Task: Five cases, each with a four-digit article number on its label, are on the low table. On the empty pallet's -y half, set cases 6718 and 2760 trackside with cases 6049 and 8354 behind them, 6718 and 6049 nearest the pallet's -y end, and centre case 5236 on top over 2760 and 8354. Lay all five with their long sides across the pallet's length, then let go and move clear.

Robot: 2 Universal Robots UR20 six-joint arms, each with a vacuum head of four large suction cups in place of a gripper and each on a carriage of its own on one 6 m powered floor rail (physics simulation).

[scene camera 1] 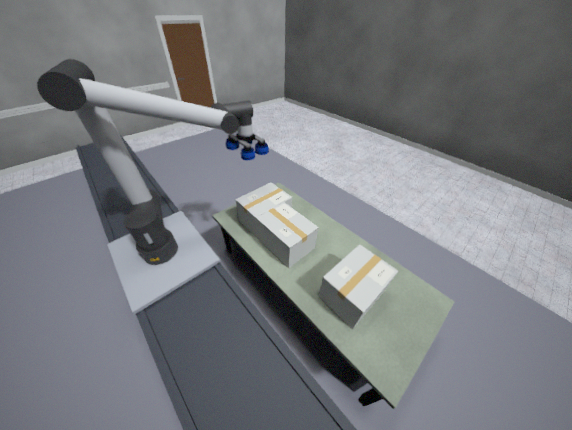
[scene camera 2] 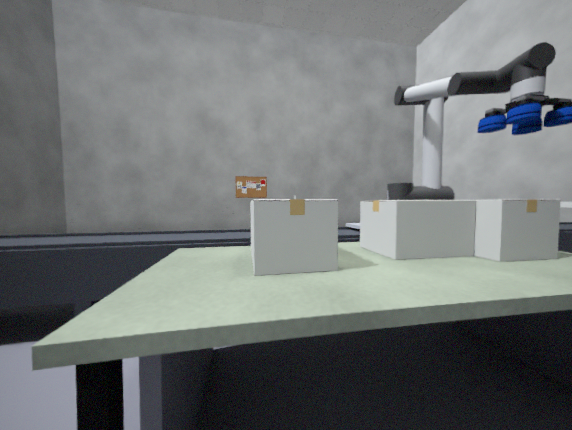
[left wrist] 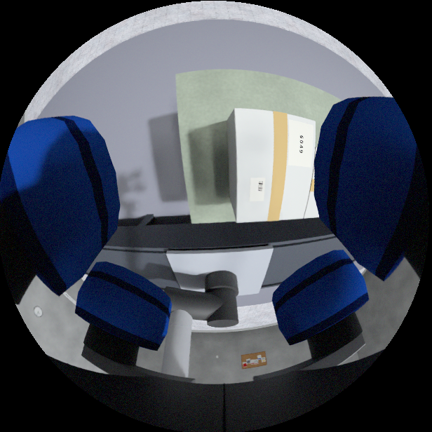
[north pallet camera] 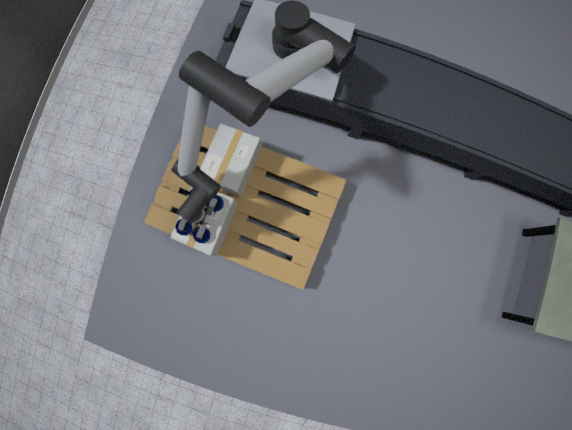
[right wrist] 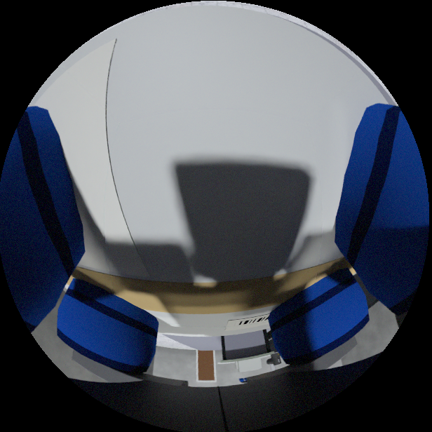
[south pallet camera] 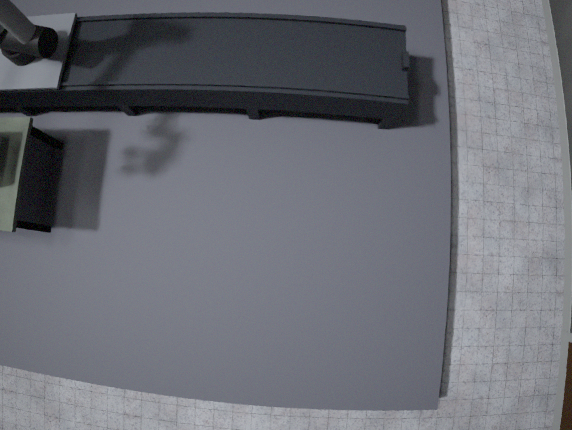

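Note:
Case 6049 [scene camera 1: 258, 199] [scene camera 2: 530, 237] [left wrist: 255, 150], white with tan tape, lies at one end of the low table [scene camera 1: 420, 310] [scene camera 2: 210, 305], against a second case [scene camera 1: 285, 232] [scene camera 2: 435, 230]. A third case [scene camera 1: 350, 280] [scene camera 2: 295, 240] stands apart; its number and the second's are unreadable. My left gripper [scene camera 1: 247, 147] [scene camera 2: 525, 120] is open and empty, high beyond the table's 6049 end. My right gripper [north pallet camera: 199, 220] is shut on a white case [north pallet camera: 220, 232] [right wrist: 220, 115], number hidden, at the pallet [north pallet camera: 280, 270], close to another case [north pallet camera: 240, 165] with an unreadable number. Whether the held case touches the pallet is unclear.
The floor rail [scene camera 1: 240, 350] [north pallet camera: 450, 100] [south pallet camera: 240, 55] runs beside table and pallet. The right arm's carriage [north pallet camera: 250, 50] stands beside the pallet, the left arm's carriage [scene camera 1: 190, 265] [left wrist: 250, 270] beside the table. Bare slats show on the picture-right part of the pallet.

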